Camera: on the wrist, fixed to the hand. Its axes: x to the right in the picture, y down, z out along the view.
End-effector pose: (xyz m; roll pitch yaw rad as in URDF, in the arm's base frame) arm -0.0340 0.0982 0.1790 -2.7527 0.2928 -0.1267
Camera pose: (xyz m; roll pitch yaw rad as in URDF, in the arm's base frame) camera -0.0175 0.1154 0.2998 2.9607 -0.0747 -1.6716
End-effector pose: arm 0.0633 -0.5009 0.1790 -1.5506 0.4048 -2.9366
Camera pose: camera 0.0376 -0.3992 0.2435 2.4778 0.9788 1.0930
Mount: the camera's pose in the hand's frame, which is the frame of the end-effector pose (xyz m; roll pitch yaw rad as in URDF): -0.0213 -0.0631 -0.1035 0.1114 0.4679 1.5672
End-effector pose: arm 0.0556 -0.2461 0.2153 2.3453 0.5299 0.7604
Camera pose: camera -0.0291 -0.1637 0.2496 2.1575 -0.9631 0.2034
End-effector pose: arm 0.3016 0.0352 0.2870 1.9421 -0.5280 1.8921
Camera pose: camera 0.1908 -0.0098 0.2579 -1.2930 -1.0380 -1.4405
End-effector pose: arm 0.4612 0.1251 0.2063 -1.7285 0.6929 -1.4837
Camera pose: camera 0.3722 0.0834 0.2804 2.2996 0.6761 2.5070
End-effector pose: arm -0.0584 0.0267 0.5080 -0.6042 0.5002 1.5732
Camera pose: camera 0.0524 -0.0154 0.4749 0.9624 0.8822 -2.4205
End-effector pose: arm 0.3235 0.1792 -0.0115 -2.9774 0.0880 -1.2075
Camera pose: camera 0.3618 0.2059 0.1024 -3.1218 -0.3022 -2.7474
